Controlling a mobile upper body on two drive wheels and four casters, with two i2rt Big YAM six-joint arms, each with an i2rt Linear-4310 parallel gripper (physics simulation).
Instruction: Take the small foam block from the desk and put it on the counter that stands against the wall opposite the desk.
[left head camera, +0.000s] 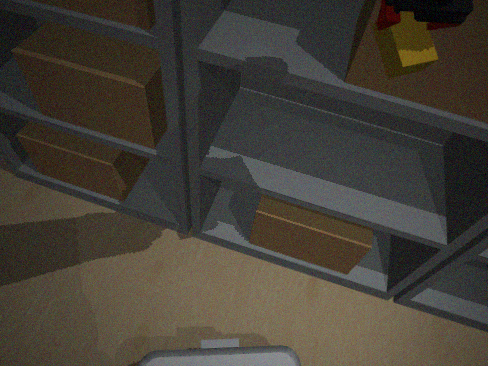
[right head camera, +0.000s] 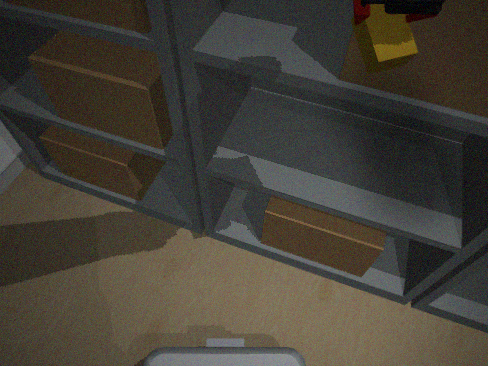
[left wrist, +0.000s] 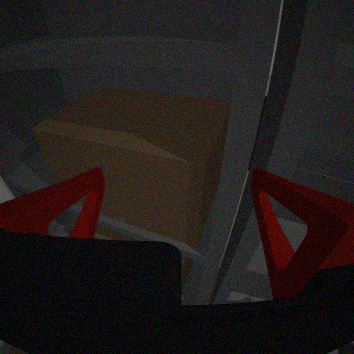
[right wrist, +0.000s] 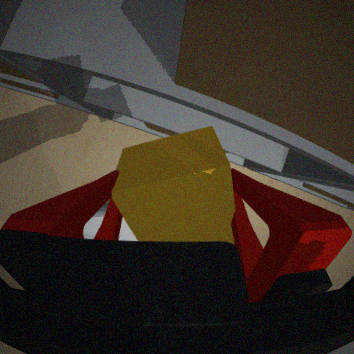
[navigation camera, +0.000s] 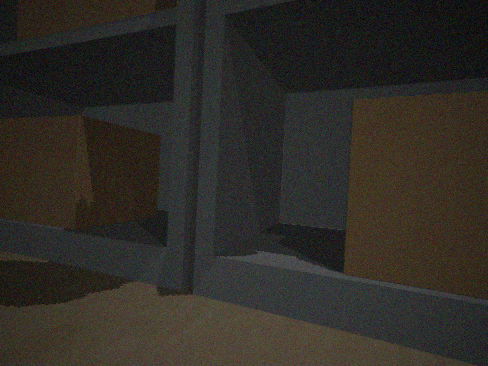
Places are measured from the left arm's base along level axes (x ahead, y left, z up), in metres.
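Pixels of known places: left gripper, fingertip midpoint: (left wrist: 177, 175); right gripper, fingertip midpoint: (left head camera: 398, 27) (right head camera: 377, 20) (right wrist: 175, 176).
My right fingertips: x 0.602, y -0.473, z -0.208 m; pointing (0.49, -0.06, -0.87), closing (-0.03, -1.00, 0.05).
Behind a point stands the place of what it marks.
The small foam block (left head camera: 410, 42) @[z -0.205, x 0.556, y -0.475 m] (right head camera: 389, 37) @[z -0.206, x 0.554, y -0.478 m] (right wrist: 175, 200) @[z -0.183, x 0.592, y -0.471 m] is yellow. It sits between the red fingers of my right gripper (right wrist: 176, 175) @[z -0.208, x 0.602, y -0.473 m], which is shut on it and holds it up in the air; the block shows at the top right of both head camera views. Part of the block is hidden behind the dark gripper body in the right wrist view. My left gripper (left wrist: 177, 175) @[z -0.017, x 0.725, y 0.003 m] is open with its fingers wide apart, and a shelf with a brown box is beyond it in the left wrist view. The desk and the counter do not show in a way that I can make out.
A grey shelf unit (left head camera: 182, 125) @[z -0.720, x 0.878, y -0.104 m] (right head camera: 186, 125) @[z -0.715, x 0.877, y -0.103 m] (navigation camera: 185, 150) @[z -1.146, x 0.857, y -0.090 m] stands close in front. Brown boxes (left head camera: 310, 237) @[z -1.123, x 0.694, y -0.577 m] (right head camera: 322, 240) @[z -1.133, x 0.691, y -0.585 m] (left wrist: 130, 150) (navigation camera: 415, 190) @[z -1.198, x 0.743, y -0.448 m] stand in its compartments. The tan floor (left head camera: 200, 290) @[z -1.410, x 0.594, y -0.156 m] (navigation camera: 125, 330) @[z -1.410, x 0.718, y -0.053 m] lies before it. A pale rounded part of the robot's base (left head camera: 220, 356) @[z -1.150, x 0.293, y -0.225 m] shows at the bottom.
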